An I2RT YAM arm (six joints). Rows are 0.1 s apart.
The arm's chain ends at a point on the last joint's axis. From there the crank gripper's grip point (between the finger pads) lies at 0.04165 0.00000 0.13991 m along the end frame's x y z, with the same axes.
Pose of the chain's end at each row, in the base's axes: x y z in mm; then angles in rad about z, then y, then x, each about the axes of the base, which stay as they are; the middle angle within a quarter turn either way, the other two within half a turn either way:
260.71 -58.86 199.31 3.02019 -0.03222 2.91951
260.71 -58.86 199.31 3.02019 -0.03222 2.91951
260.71 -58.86 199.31 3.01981 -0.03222 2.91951
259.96 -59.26 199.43 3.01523 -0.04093 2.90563
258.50 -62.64 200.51 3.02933 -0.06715 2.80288
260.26 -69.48 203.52 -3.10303 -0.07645 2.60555
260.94 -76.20 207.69 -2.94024 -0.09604 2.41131
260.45 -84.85 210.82 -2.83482 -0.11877 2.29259
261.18 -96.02 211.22 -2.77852 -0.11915 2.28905
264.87 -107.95 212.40 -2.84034 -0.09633 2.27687
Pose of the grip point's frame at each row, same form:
214.88 -94.29 65.32 3.02019 -0.03222 2.91951
214.88 -94.29 65.32 3.02019 -0.03222 2.91951
214.88 -94.30 65.32 3.01981 -0.03222 2.91951
212.95 -96.65 66.38 3.01523 -0.04093 2.90563
207.82 -112.50 73.02 3.02933 -0.06715 2.80288
208.08 -137.72 85.50 -3.10303 -0.07645 2.60555
206.90 -160.29 101.30 -2.94024 -0.09604 2.41131
204.45 -177.29 112.70 -2.83482 -0.11877 2.29259
205.89 -187.40 111.71 -2.77852 -0.11915 2.28905
211.82 -202.99 115.12 -2.84034 -0.09633 2.27687

